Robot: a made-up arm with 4 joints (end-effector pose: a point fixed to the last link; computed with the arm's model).
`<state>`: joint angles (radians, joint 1 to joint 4).
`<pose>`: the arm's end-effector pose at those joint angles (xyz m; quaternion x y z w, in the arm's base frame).
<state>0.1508 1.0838 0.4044 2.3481</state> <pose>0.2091 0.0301 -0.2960 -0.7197 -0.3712 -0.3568 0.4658</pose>
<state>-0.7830 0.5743 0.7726 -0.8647</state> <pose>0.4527 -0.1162 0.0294 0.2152 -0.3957 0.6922 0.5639</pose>
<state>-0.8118 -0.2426 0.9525 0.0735</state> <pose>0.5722 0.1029 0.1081 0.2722 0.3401 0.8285 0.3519</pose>
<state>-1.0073 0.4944 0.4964 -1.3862</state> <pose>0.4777 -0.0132 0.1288 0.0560 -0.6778 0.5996 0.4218</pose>
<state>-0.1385 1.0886 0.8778 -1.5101</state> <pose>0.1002 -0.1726 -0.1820 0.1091 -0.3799 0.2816 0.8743</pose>
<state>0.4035 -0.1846 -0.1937 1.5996</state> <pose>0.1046 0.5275 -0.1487 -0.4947 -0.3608 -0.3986 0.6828</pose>
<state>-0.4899 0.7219 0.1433 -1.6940</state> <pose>0.4271 0.0444 -0.0479 0.1553 -0.7656 0.3276 0.5315</pose>
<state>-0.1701 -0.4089 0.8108 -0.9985</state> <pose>0.4062 0.1392 -0.1482 0.3723 0.0120 0.8513 0.3695</pose>
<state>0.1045 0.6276 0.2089 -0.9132</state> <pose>0.3103 0.0279 -0.2321 0.5236 -0.3826 0.4961 0.5774</pose>
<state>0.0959 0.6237 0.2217 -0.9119</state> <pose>0.3114 0.0257 -0.2310 0.5219 -0.3786 0.5005 0.5778</pose>
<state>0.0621 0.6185 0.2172 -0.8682</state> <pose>0.3289 0.0287 -0.2229 0.5270 -0.3776 0.5187 0.5573</pose>
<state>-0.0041 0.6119 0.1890 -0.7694</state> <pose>0.3667 0.0393 -0.2027 0.5383 -0.3783 0.5555 0.5084</pose>
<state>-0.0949 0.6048 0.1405 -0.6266</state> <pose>0.4174 0.0573 -0.1675 0.5483 -0.3750 0.6077 0.4353</pose>
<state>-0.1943 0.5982 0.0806 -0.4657</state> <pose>0.4682 0.0804 -0.1188 0.5493 -0.3633 0.6659 0.3506</pose>
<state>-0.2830 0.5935 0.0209 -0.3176</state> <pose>0.5074 0.1036 -0.0663 0.5402 -0.3449 0.7179 0.2718</pose>
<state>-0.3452 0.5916 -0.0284 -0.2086</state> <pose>0.5307 0.1220 -0.0235 0.5276 -0.3277 0.7542 0.2134</pose>
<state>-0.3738 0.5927 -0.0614 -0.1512</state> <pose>0.5410 0.1325 0.0004 0.5193 -0.3194 0.7716 0.1815</pose>
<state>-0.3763 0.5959 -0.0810 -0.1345</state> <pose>0.5436 0.1365 0.0075 0.5175 -0.3204 0.7749 0.1702</pose>
